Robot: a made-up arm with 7 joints.
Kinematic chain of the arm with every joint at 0, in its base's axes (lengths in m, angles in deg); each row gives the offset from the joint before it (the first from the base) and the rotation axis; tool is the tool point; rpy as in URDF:
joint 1: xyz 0 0 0.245 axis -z
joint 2: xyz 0 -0.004 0.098 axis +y
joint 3: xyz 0 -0.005 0.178 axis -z
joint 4: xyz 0 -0.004 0.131 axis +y
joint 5: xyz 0 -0.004 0.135 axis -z
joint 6: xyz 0 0 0.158 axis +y
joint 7: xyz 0 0 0.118 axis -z
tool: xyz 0 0 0 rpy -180 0 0
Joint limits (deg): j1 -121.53..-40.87 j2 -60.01..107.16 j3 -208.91..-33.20 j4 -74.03..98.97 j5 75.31..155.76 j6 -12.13..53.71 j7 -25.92..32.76
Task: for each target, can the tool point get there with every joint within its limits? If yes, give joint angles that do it. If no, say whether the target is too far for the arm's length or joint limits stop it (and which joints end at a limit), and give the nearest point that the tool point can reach.
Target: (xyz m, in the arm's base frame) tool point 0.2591 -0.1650 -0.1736
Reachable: no: joint limits stop it (at a limit: joint 1, joint 2, joint 4, joint 5) | nearest point 0.3069 -0.0105 -0.0693 | short by 0.192 m
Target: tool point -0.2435 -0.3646 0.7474
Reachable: yes | joints -113.48 -34.82 -86.57 67.31 90.65 2.60 -4.17
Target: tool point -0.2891 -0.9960 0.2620
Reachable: no: too far | nearest point -0.1842 -0.6347 0.3771 | short by 0.393 m
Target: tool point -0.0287 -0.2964 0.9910
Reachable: yes | joints -75.02 -29.11 -102.61 -5.65 106.64 20.96 25.44
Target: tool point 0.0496 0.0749 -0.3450
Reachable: no: joint limits stop it (at a limit: joint 2, joint 4, joint 5) | nearest point 0.1264 0.1909 -0.1408 | short by 0.247 m
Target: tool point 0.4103 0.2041 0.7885
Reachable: yes | joints -72.21 30.43 -87.62 -50.31 109.91 29.87 23.21
